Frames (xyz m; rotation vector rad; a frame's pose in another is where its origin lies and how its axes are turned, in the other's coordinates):
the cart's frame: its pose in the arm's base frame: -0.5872 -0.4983 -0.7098 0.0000 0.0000 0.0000
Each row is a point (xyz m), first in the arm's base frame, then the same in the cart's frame.
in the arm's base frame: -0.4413 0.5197 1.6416
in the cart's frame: 0.1459 1.0180 2.3514
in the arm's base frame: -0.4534 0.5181 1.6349
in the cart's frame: 0.1338 1.0164 2.3447
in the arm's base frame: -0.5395 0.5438 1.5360
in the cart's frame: 0.0477 1.0421 2.2458
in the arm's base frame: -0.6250 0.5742 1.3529
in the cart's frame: -0.0378 1.0725 2.0627
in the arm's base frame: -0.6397 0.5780 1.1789
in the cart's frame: -0.0525 1.0763 1.8887
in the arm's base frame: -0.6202 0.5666 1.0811
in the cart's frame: -0.0330 1.0649 1.7909
